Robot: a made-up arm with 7 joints. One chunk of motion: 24 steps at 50 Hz.
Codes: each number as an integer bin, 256 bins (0 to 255) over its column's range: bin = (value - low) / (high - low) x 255, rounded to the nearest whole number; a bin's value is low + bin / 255 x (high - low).
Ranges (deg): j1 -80.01..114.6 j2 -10..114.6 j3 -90.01..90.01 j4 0..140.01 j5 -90.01..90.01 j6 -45.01..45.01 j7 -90.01..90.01
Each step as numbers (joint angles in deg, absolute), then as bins.
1 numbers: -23.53 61.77 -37.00 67.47 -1.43 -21.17 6.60
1 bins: 74 147 75 123 125 68 137
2 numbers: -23.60 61.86 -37.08 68.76 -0.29 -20.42 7.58
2 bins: 74 147 75 125 127 70 138
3 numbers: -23.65 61.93 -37.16 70.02 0.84 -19.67 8.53
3 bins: 74 147 75 128 129 72 140
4 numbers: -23.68 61.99 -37.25 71.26 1.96 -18.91 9.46
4 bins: 74 147 75 130 130 74 141
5 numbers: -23.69 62.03 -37.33 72.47 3.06 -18.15 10.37
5 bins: 74 147 75 132 132 76 142
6 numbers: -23.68 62.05 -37.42 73.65 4.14 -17.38 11.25
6 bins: 74 147 74 134 133 78 143
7 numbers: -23.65 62.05 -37.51 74.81 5.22 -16.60 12.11
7 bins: 74 147 74 136 135 80 145
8 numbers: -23.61 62.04 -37.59 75.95 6.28 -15.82 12.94
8 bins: 74 147 74 138 136 83 146
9 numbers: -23.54 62.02 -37.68 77.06 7.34 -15.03 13.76
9 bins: 74 147 74 140 138 85 147
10 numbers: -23.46 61.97 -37.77 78.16 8.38 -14.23 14.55
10 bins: 74 147 74 142 139 87 148
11 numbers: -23.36 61.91 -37.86 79.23 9.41 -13.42 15.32
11 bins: 74 147 74 144 141 89 149
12 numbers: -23.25 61.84 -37.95 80.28 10.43 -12.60 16.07
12 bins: 74 147 74 146 142 92 150
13 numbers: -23.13 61.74 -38.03 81.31 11.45 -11.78 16.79
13 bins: 75 147 74 148 144 94 151
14 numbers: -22.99 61.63 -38.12 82.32 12.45 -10.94 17.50
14 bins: 75 147 74 150 145 97 152
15 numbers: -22.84 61.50 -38.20 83.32 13.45 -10.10 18.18
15 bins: 75 146 73 152 147 99 153
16 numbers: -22.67 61.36 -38.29 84.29 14.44 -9.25 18.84
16 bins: 75 146 73 154 148 101 154
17 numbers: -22.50 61.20 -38.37 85.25 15.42 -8.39 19.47
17 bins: 75 146 73 155 149 104 155
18 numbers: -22.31 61.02 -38.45 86.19 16.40 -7.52 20.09
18 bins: 76 145 73 157 151 106 156
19 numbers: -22.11 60.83 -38.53 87.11 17.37 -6.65 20.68
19 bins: 76 145 73 159 152 109 157
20 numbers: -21.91 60.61 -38.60 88.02 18.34 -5.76 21.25
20 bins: 76 145 73 160 153 111 158
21 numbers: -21.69 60.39 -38.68 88.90 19.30 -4.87 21.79
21 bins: 76 144 73 162 155 114 158
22 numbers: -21.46 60.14 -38.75 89.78 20.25 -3.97 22.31
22 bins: 77 144 73 164 156 116 159
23 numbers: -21.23 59.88 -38.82 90.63 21.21 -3.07 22.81
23 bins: 77 143 73 165 158 119 160
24 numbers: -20.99 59.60 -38.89 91.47 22.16 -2.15 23.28
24 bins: 77 142 72 167 159 121 160
